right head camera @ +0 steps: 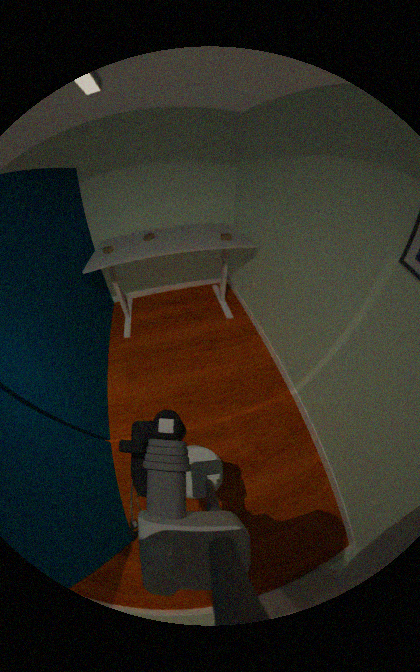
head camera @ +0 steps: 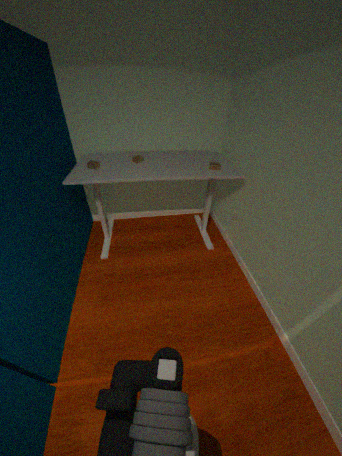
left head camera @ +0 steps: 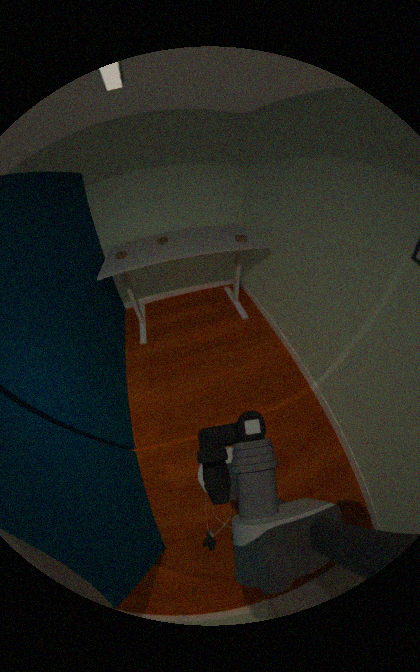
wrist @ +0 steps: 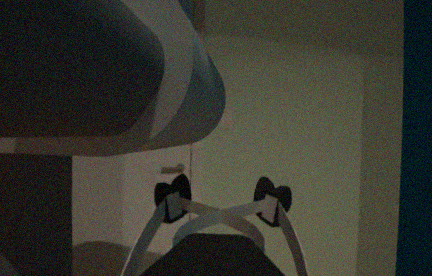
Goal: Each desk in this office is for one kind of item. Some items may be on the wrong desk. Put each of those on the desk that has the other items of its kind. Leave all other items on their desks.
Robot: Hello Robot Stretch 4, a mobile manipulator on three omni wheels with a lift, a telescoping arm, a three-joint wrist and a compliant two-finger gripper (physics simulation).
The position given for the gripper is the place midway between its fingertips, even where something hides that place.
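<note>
You can see the gripper [left head camera: 229, 547], and the right head camera has the gripper as well [right head camera: 151, 541], as does the wrist view, with the gripper [wrist: 222, 191]. There's a desk [head camera: 157, 165] too; the right head camera also shows the desk [right head camera: 191, 237], and so does the left head camera, with the desk [left head camera: 143, 251]. And there's a door [wrist: 112, 196].
</note>
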